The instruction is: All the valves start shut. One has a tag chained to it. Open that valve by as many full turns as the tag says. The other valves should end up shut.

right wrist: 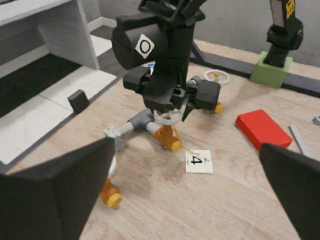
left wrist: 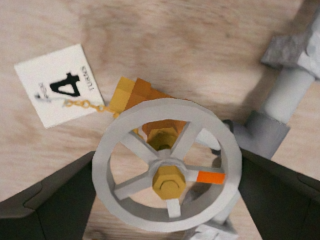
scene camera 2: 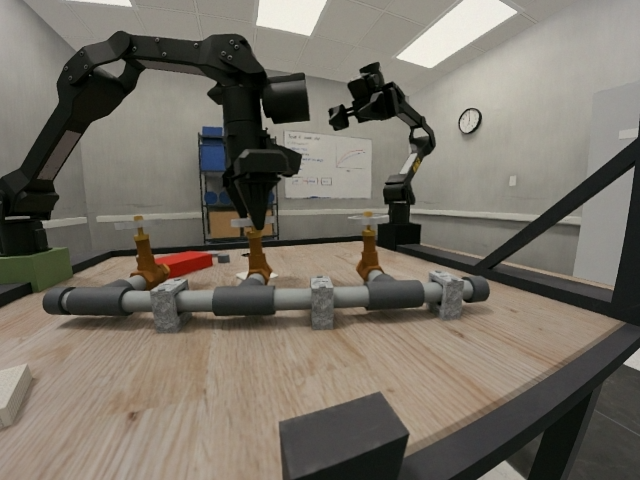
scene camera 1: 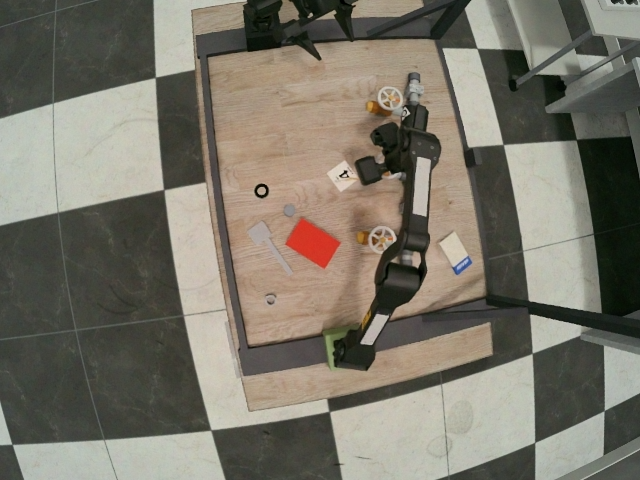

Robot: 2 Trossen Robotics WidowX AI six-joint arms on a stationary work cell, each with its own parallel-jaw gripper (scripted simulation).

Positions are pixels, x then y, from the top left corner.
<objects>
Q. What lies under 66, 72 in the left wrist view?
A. A white tag.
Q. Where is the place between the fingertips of my left gripper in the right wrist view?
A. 168, 116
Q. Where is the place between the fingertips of my left gripper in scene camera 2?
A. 253, 228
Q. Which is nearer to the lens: the red block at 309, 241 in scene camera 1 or the cream-and-blue box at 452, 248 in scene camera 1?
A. The red block.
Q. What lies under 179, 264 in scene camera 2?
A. A red block.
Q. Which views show my right gripper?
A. The right wrist view, scene camera 2 and scene camera 1 only.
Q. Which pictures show the red block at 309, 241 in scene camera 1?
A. The right wrist view, scene camera 2 and scene camera 1 only.
</objects>
